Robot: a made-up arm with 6 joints. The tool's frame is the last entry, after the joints. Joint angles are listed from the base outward. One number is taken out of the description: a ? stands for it. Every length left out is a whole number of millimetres.
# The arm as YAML. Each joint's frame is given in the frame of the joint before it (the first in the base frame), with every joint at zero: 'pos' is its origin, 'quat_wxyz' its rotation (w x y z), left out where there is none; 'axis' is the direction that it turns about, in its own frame. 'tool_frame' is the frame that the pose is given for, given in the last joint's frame.
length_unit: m
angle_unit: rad
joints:
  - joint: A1
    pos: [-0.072, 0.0, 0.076]
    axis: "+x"
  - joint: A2
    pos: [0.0, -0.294, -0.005]
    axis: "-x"
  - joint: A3
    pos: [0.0, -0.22, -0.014]
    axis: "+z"
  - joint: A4
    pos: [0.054, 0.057, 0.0]
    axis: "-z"
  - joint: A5
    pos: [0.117, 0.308, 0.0]
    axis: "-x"
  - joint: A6
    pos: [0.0, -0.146, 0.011]
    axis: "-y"
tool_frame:
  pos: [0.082, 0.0, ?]
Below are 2 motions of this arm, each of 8 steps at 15 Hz.
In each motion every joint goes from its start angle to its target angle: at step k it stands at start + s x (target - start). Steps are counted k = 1, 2, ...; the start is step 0. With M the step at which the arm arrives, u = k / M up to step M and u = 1 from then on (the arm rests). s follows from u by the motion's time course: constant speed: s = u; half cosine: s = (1 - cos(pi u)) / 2; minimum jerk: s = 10 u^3 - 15 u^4 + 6 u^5.
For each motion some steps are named. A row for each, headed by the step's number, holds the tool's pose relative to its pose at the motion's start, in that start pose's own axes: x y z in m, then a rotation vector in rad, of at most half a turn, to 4 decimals.
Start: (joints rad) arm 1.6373 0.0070 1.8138 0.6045 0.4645 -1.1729
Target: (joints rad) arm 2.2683 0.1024 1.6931 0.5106 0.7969 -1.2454
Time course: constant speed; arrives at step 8
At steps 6, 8:
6: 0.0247 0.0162 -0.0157 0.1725 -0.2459 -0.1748
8: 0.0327 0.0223 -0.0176 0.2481 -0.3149 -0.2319

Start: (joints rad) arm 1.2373 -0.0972 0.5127 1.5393 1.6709 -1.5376
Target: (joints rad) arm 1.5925 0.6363 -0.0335 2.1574 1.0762 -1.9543
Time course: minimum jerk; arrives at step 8
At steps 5, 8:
5: 0.3545 0.0352 -0.0558 0.3397 1.1002 0.4200
8: 0.4247 0.0712 -0.1554 0.5481 1.4550 0.6642

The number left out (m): 0.223
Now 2 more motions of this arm.
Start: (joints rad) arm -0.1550 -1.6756 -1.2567 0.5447 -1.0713 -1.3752
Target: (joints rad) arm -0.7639 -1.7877 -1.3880 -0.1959 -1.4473 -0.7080
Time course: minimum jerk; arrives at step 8
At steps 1, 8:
1: -0.0020 0.0059 -0.0033 -0.0097 -0.0058 0.0100
8: -0.1392 0.1866 -0.2997 -0.4103 -0.2215 0.6079

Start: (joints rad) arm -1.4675 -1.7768 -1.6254 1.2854 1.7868 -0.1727
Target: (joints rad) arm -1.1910 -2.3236 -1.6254 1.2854 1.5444 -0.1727
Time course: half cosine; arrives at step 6
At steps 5, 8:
5: -0.0203 0.5718 0.0270 -0.5441 -0.0178 0.0804
8: -0.0223 0.6096 0.0131 -0.5832 -0.0176 0.0860

